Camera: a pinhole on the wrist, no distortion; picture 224 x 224 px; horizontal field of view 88.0 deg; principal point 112.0 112.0 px. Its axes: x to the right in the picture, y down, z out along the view. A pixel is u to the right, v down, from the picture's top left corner.
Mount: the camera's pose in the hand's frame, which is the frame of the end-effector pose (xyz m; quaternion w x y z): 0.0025 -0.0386 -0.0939 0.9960 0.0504 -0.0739 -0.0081
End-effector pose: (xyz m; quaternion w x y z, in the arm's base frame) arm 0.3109 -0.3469 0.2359 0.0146 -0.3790 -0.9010 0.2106
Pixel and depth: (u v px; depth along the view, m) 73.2 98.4 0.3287
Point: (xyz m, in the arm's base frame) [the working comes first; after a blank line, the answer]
In the camera's frame: -0.1100 -0.0385 0.3287

0.3101 -0.5978 0.1075
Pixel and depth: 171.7 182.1 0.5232
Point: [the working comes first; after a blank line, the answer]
In the camera's frame: 0.2693 0.3162 0.5232

0.2284 -0.2587 -0.3236
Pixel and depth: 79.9 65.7 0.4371
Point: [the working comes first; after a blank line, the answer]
In the camera's frame: -0.1210 -0.1745 0.4371

0.2146 -0.7417 0.0851
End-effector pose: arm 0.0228 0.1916 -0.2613 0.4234 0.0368 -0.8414 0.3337
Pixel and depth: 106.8 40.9 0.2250
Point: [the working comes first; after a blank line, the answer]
In the camera's frame: -0.0101 -0.1379 0.2250

0.0407 -0.0373 -0.2342
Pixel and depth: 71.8 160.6 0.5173
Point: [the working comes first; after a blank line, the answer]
In the camera's frame: -0.1793 0.2168 0.5173

-0.1453 -0.0064 -0.6862
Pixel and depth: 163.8 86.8 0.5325
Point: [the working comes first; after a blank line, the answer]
In the camera's frame: 0.2378 -0.1157 0.5325

-0.3167 -0.2065 -0.2221
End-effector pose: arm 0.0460 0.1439 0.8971 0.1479 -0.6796 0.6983 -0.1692
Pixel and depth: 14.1 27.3 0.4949
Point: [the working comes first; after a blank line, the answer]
In the camera's frame: -0.4178 -0.3614 0.4949

0.5840 0.6118 0.8116
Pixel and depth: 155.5 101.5 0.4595
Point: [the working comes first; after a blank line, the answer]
In the camera's frame: 0.1723 -0.0416 0.4595

0.3247 0.0236 0.6153
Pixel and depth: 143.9 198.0 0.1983
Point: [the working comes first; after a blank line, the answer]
In the camera's frame: 0.0545 0.1470 0.1983

0.0213 0.1128 0.7482
